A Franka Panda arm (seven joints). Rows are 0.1 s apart.
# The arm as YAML. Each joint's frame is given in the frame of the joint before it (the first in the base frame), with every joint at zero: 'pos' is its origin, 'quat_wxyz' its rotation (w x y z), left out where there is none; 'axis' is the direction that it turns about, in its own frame. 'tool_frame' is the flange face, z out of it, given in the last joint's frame.
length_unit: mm
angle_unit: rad
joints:
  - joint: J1
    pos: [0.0, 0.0, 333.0]
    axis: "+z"
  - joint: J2
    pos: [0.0, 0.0, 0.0]
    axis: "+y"
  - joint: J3
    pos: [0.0, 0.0, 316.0]
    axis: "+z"
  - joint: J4
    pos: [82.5, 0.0, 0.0]
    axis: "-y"
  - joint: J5
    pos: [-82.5, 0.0, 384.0]
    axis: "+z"
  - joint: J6
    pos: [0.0, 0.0, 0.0]
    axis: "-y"
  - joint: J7
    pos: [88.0, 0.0, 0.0]
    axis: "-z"
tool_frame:
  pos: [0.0, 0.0, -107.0]
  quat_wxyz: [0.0, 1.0, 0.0, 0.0]
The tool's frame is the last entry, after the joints.
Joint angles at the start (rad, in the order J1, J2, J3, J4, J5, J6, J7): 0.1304, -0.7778, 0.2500, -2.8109, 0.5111, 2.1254, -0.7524
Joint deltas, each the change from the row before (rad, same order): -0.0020, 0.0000, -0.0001, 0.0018, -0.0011, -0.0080, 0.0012; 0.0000, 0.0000, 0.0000, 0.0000, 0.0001, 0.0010, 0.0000; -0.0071, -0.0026, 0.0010, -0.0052, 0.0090, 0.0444, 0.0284; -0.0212, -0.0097, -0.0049, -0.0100, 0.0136, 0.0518, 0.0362; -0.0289, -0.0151, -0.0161, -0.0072, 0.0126, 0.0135, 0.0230; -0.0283, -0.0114, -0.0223, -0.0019, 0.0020, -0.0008, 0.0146; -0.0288, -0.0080, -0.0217, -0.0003, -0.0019, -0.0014, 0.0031; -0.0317, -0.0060, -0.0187, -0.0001, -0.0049, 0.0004, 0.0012
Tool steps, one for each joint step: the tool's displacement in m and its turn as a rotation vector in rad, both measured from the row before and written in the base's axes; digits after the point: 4 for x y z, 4 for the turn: -0.0003, -0.0003, 0.0001, -0.0009, 0.0061, -0.0002; 0.0001, 0.0000, 0.0001, 0.0002, -0.0009, -0.0003; 0.0042, -0.0031, 0.0025, 0.0105, -0.0306, -0.0509; 0.0056, -0.0099, 0.0037, 0.0198, -0.0364, -0.0819; 0.0033, -0.0143, 0.0037, 0.0258, -0.0112, -0.0728; 0.0029, -0.0151, 0.0039, 0.0209, -0.0031, -0.0582; 0.0027, -0.0151, 0.0034, 0.0151, -0.0051, -0.0452; 0.0024, -0.0154, 0.0027, 0.0095, -0.0062, -0.0435
